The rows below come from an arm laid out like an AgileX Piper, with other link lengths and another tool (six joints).
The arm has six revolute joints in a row. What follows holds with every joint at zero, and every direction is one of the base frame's.
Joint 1 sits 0.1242 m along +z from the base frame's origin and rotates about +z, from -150.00 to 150.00 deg.
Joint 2 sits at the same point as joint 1 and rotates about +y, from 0.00 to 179.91 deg.
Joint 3 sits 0.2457 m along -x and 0.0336 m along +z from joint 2 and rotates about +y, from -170.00 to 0.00 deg.
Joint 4 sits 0.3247 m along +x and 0.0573 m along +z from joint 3 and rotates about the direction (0.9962, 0, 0.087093), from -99.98 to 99.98 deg.
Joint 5 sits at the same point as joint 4 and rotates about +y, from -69.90 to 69.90 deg.
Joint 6 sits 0.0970 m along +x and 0.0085 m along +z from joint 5 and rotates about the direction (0.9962, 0, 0.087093), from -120.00 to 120.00 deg.
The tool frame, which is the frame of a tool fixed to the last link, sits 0.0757 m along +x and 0.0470 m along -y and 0.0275 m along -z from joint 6; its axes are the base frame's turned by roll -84.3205, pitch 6.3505 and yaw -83.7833 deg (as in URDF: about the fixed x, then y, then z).
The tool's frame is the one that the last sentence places.
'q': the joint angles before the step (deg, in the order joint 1, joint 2, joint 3, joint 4, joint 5, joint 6). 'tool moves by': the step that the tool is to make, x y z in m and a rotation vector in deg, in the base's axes. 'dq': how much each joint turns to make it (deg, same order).
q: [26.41, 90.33, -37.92, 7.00, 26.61, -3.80]
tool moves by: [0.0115, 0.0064, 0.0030, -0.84, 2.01, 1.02]
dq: [0.00, 3.27, -4.64, 0.03, 3.61, -0.77]
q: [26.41, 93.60, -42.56, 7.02, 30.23, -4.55]
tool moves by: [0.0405, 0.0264, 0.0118, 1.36, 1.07, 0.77]
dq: [0.05, 7.56, -12.32, 2.20, 5.30, -1.75]
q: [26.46, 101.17, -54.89, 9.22, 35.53, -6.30]
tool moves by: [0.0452, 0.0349, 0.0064, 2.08, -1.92, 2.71]
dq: [1.09, 8.24, -12.51, 1.85, 1.92, -2.63]
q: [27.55, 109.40, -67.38, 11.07, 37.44, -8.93]
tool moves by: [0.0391, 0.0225, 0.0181, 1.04, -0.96, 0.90]
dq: [0.01, 6.21, -12.45, -0.05, 5.01, -0.07]
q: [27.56, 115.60, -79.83, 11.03, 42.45, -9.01]
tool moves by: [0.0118, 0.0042, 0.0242, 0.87, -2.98, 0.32]
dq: [0.00, -1.53, -2.09, -0.82, 0.56, 0.18]
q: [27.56, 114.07, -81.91, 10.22, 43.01, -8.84]
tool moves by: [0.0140, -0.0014, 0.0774, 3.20, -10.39, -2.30]
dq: [0.00, -9.06, -0.05, -3.84, -1.98, 3.91]
